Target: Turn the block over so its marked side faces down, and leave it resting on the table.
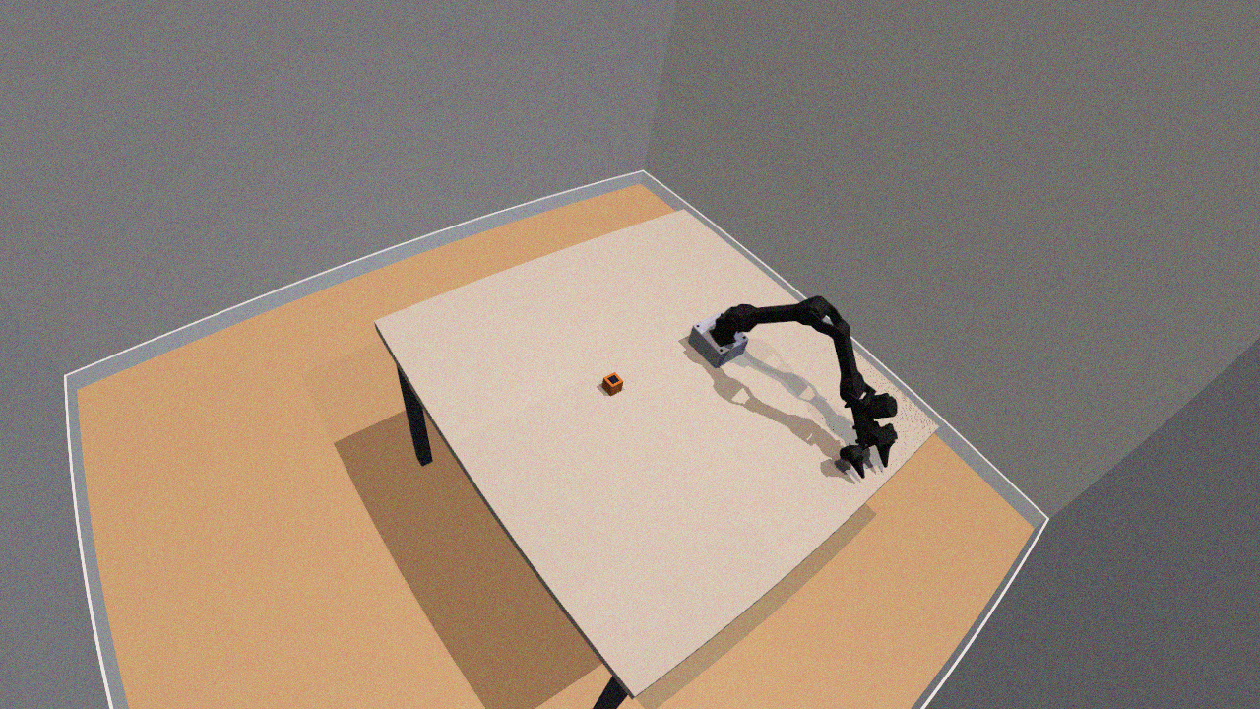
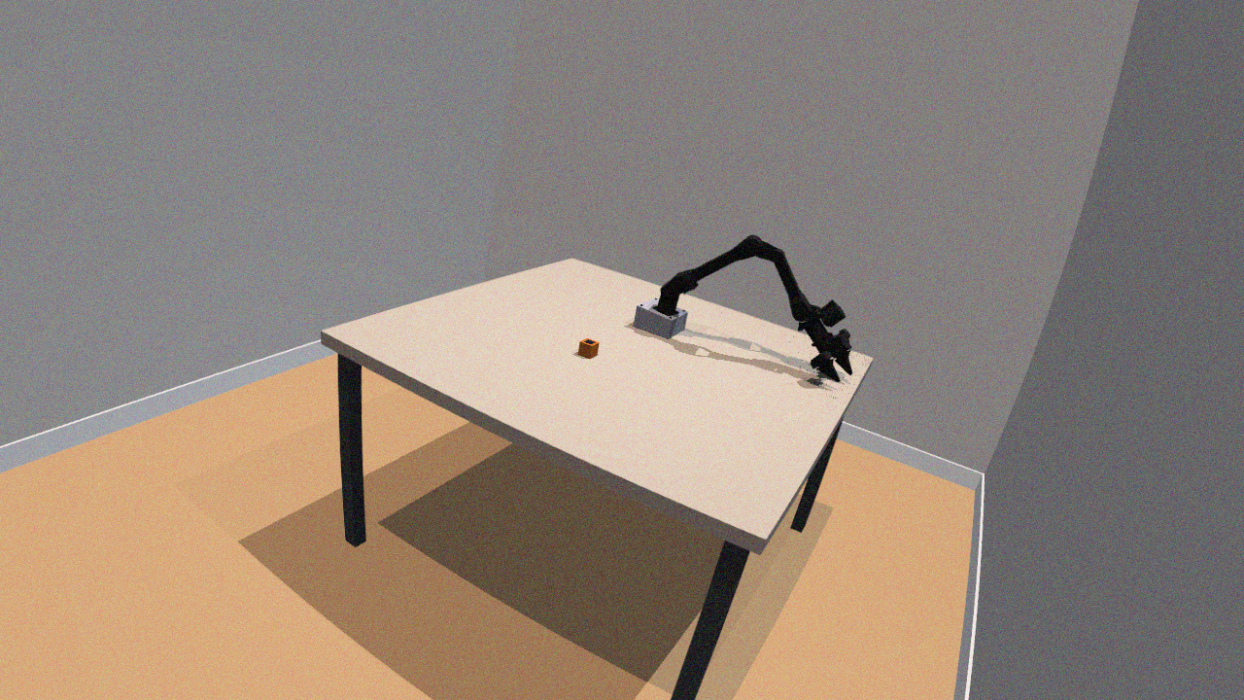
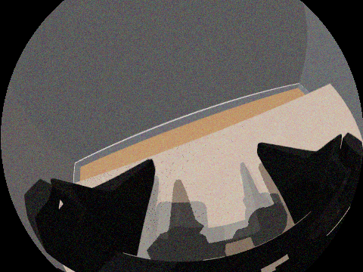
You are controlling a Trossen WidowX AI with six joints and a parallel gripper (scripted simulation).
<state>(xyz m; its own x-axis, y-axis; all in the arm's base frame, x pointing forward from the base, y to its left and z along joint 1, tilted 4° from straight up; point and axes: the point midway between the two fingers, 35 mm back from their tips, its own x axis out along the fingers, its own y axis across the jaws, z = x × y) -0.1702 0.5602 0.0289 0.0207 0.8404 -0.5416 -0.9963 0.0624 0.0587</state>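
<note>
Now: gripper tip 540 mm short of the block and 570 mm to the left of it.
</note>
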